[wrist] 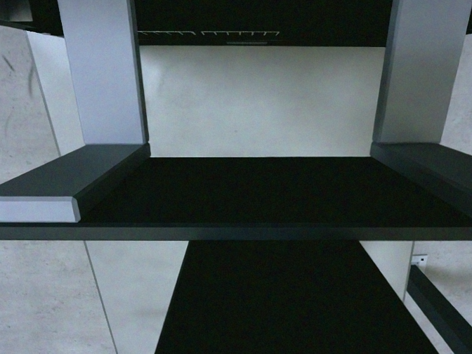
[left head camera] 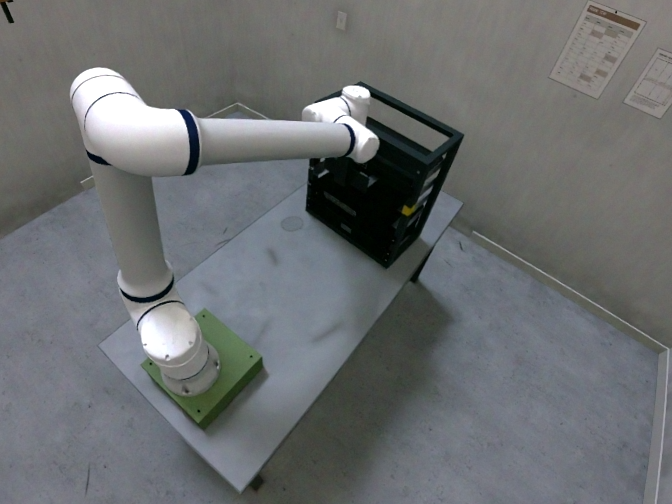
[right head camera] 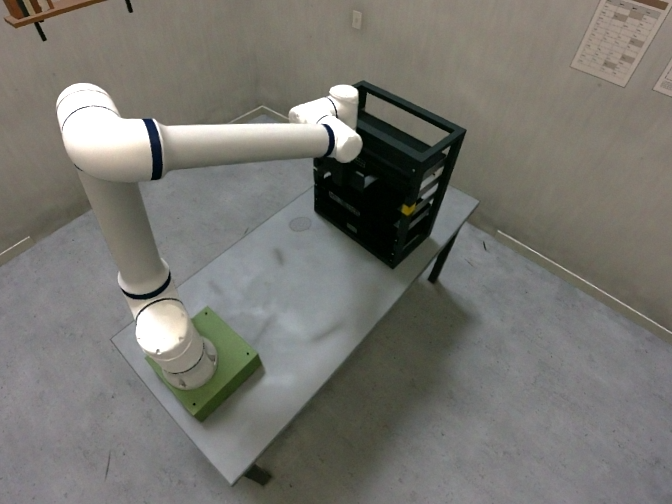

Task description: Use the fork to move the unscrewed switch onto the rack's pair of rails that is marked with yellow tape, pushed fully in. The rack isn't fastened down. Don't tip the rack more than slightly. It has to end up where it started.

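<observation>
The black rack [left head camera: 410, 108] [right head camera: 414, 106] stands upright at the table's far end. Yellow tape [left head camera: 408, 209] [right head camera: 408, 208] marks its front right post. The switch's front [right head camera: 360, 161] shows above tape height in the right head view, mostly hidden behind the arm; its sides and back are hidden. My fork [left head camera: 347, 173] [right head camera: 345, 176] [wrist: 260, 75] points into the rack, below the switch and above a lower device [wrist: 265, 17] with white port outlines. The near parts of both tines are bare in the wrist view; the tips are hidden. I cannot tell whether the tines touch the switch.
My arm reaches over the table [left head camera: 303, 303] [right head camera: 303, 303] from a green base block [left head camera: 233, 347] [right head camera: 230, 347] at the near end. The rack's posts stand close around the fork. The table's long edges run past the rack. Walls stand behind it.
</observation>
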